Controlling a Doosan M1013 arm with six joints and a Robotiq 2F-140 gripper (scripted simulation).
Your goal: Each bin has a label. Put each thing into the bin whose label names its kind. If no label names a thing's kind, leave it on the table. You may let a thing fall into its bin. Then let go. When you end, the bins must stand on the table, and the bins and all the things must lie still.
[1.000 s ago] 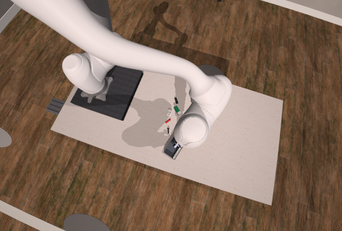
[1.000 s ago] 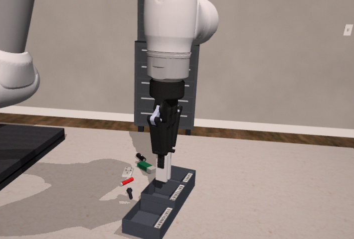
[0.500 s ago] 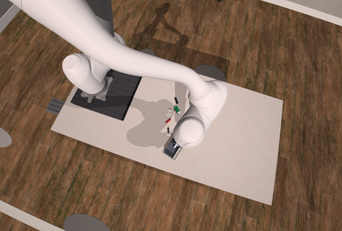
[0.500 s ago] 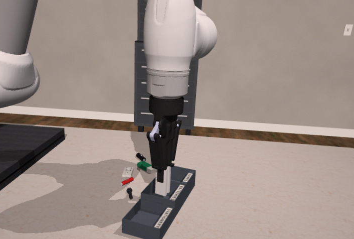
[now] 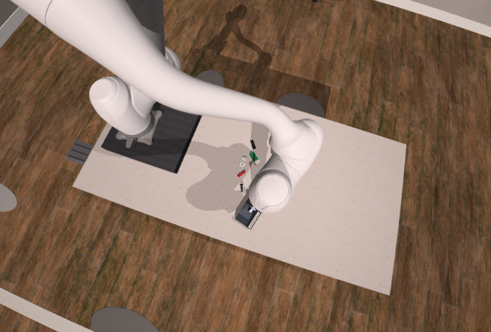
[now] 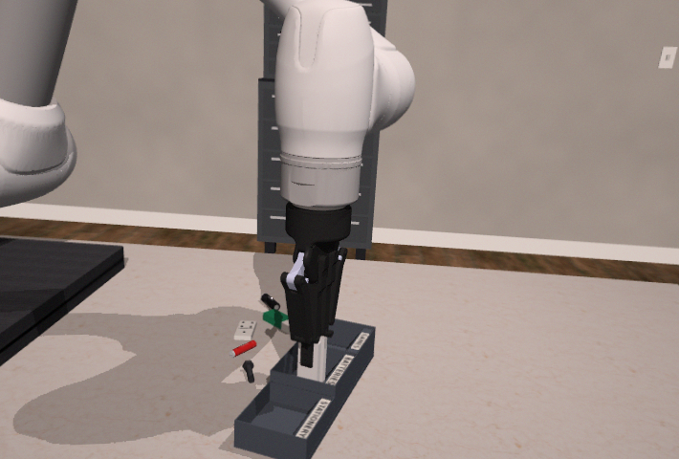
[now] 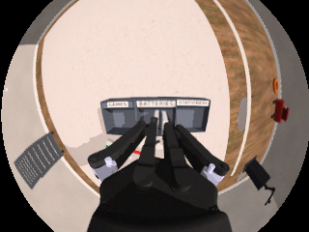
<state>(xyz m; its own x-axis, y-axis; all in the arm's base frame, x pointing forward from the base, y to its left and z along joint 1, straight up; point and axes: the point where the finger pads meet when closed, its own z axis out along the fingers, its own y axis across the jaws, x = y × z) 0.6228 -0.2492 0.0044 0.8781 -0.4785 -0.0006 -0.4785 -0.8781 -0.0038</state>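
My gripper is now 40 mm past the white eraser, 200 mm to the right of it and 40 mm above it. The rest, counted from my hand: red cylinder: 90 mm behind, 110 mm to the left, 40 mm below; then white domino: 100 mm behind, 180 mm to the left, 40 mm below; then small black piece: 80 mm behind, 60 mm to the left, 40 mm below.
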